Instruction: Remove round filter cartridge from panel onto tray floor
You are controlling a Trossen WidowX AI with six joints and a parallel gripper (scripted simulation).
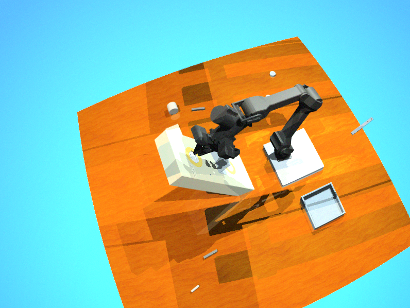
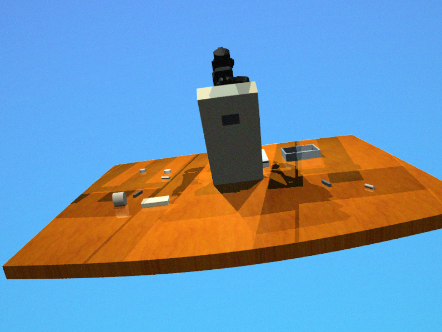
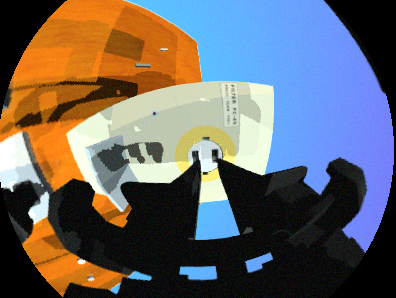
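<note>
Right now my gripper tip is 2 cm short of the round filter cartridge and 2 cm above it. Round my gripper tip: grey tray: 45 cm behind, 27 cm below, 22 cm to the left; cream block: 27 cm to the right, 27 cm below, 8 cm ahead; cream service panel: 9 cm below, 2 cm behind.
</note>
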